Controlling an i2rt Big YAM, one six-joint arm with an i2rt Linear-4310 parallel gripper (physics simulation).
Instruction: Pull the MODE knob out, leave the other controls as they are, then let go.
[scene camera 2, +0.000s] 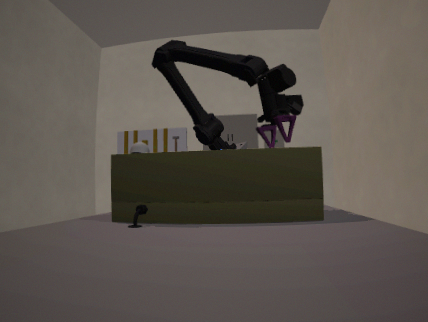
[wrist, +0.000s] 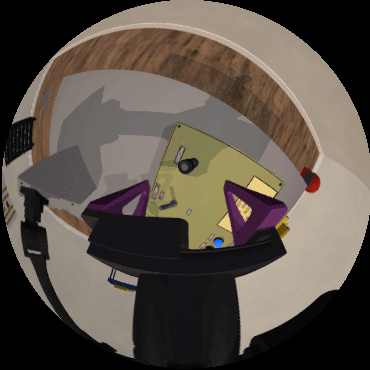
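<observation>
Scene camera 2 shows a yellow-green control panel (scene camera 2: 267, 185) and my gripper (scene camera 2: 279, 145). The wrist view shows the panel (wrist: 198, 197) and the gripper (wrist: 186, 183).
</observation>
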